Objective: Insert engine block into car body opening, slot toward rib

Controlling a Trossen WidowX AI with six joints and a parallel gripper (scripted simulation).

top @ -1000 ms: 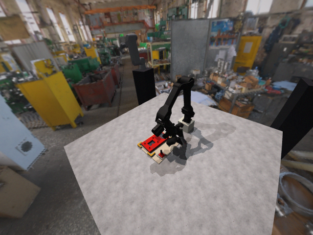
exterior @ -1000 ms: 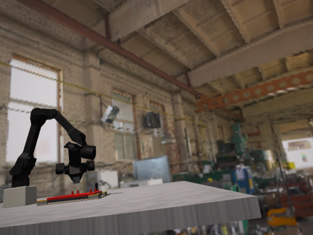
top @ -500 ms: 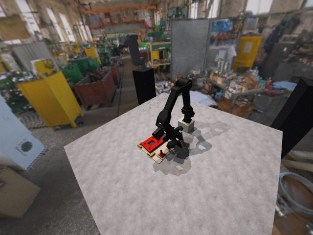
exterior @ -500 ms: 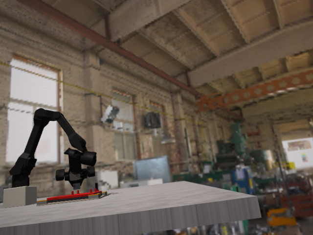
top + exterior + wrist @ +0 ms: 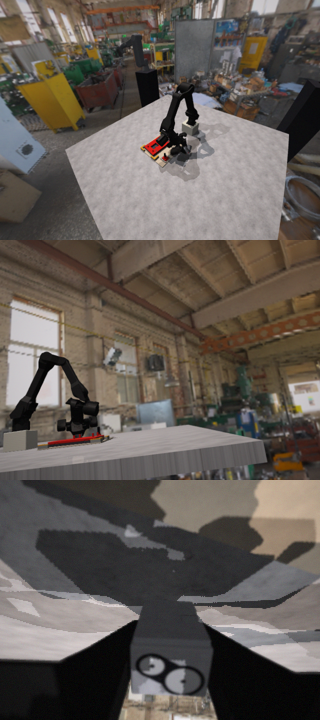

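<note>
Now: the grey engine block 1 cm to the right of my gripper tip and 1 cm above it. The rest, counted from my gripper tip: beige base plate (19 cm to the right, 4 cm ahead, 2 cm below).
</note>
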